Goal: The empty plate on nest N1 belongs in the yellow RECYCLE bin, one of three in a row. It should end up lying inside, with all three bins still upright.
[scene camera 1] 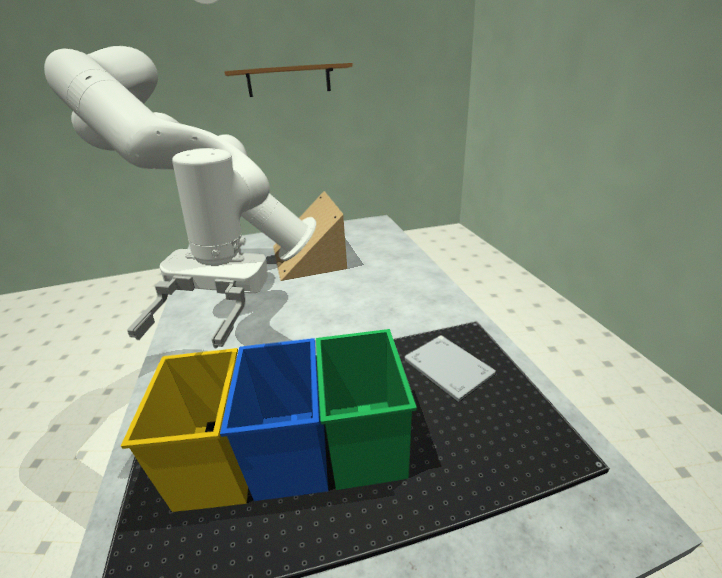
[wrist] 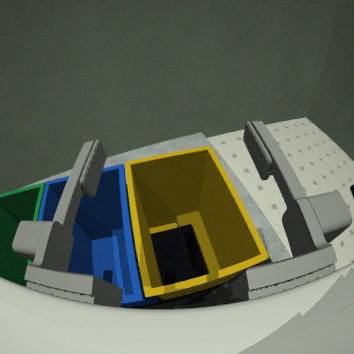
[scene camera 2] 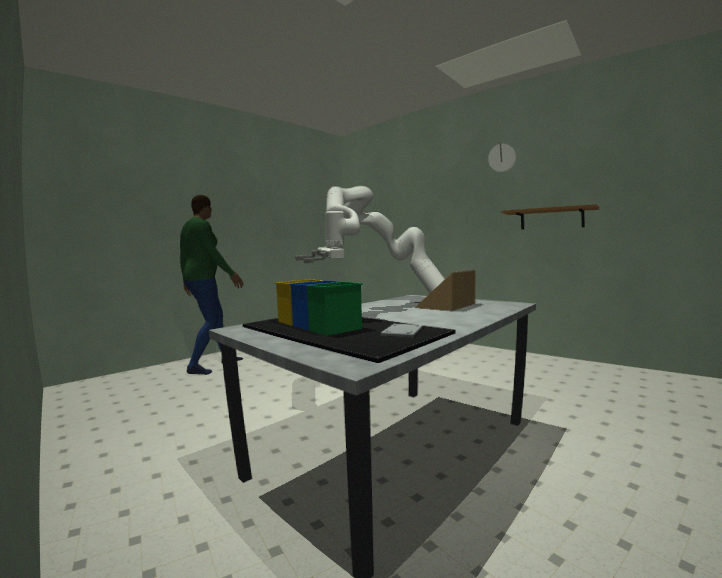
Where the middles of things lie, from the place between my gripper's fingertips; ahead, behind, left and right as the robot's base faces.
Scene:
Right now the yellow bin (scene camera 1: 191, 469) is 10 mm to the right of my hand and 190 mm below it. Also, from my hand: black multi-well plate (wrist: 178, 256): 20 mm behind, 270 mm below; then green bin (scene camera 1: 366, 404): 70 mm ahead, 240 mm to the left, 190 mm below; then blue bin (scene camera 1: 272, 420): 30 mm ahead, 120 mm to the left, 190 mm below.

